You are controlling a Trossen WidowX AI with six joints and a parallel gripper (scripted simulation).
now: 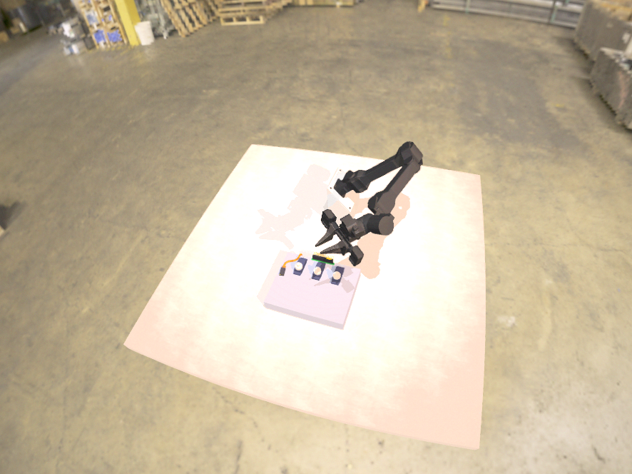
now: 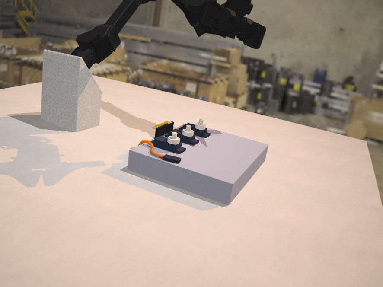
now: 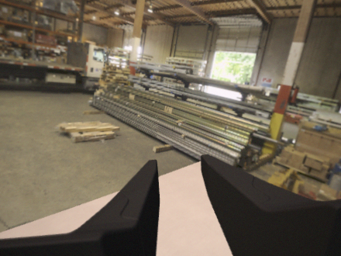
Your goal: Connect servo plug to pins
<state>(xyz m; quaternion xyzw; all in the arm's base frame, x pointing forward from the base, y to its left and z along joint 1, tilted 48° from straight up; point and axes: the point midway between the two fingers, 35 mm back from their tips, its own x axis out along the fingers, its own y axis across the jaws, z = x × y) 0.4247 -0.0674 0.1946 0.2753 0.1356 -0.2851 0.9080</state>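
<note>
The yellow band lies 160 mm behind my gripper tip, 30 mm to the right of it and 270 mm below it. The rest, counted from my gripper tip: black header (160 mm behind, 60 mm to the right, 280 mm below); then pale holder block (50 mm to the right, 320 mm below); then dot (160 mm behind, 30 mm to the right, 270 mm below).
</note>
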